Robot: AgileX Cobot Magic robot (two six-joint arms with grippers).
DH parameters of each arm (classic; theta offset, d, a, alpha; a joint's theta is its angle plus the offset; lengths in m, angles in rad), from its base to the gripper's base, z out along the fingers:
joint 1: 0 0.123 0 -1.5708
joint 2: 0.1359 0 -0.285 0
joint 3: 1.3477 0 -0.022 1.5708
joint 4: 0 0.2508 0 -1.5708
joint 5: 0 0 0.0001 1.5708
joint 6: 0 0.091 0 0
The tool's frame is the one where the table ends.
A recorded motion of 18 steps. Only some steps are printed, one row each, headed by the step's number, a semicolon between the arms.
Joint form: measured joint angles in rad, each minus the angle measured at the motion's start. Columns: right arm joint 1, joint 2, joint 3, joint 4, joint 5, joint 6; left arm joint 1, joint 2, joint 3, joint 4, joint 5, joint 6.
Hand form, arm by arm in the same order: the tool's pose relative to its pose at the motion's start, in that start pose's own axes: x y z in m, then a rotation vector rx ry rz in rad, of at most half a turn. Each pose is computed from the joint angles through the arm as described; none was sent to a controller.
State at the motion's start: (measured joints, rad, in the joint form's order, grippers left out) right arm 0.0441 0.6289 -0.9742 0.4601 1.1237 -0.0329; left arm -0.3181 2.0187 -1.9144 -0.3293 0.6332 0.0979
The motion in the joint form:
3: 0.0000 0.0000 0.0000 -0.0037 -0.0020 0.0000; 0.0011 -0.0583 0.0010 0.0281 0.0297 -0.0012
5: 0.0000 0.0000 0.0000 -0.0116 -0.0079 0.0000; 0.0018 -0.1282 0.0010 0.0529 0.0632 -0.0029
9: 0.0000 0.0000 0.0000 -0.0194 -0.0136 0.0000; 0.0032 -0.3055 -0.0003 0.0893 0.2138 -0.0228
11: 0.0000 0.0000 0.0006 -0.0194 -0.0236 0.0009; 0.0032 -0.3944 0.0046 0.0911 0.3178 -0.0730
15: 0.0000 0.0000 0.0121 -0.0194 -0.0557 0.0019; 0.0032 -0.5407 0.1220 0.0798 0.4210 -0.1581
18: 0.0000 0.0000 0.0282 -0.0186 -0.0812 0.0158; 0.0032 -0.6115 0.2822 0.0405 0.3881 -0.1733
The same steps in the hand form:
3: -0.0002 -0.0003 0.0000 0.0034 -0.0019 -0.0016; -0.0110 -0.0056 -0.0257 -0.0061 -0.0246 0.0313
5: -0.0007 -0.0010 0.0000 0.0107 -0.0076 -0.0051; -0.0227 -0.0129 -0.0575 -0.0098 -0.0581 0.0611
9: -0.0012 -0.0016 0.0000 0.0179 -0.0130 -0.0085; -0.0365 -0.0315 -0.1405 -0.0059 -0.0807 0.0984
11: -0.0020 -0.0017 0.0001 0.0182 -0.0225 -0.0075; -0.0341 -0.0406 -0.1812 0.0065 -0.0584 0.0653
15: -0.0030 -0.0032 0.0025 0.0211 -0.0442 -0.0023; -0.0091 -0.0469 -0.2231 0.0184 0.0177 -0.0193
18: -0.0026 -0.0053 0.0058 0.0236 -0.0552 0.0179; 0.0179 -0.0443 -0.2202 0.0365 0.0726 -0.0746

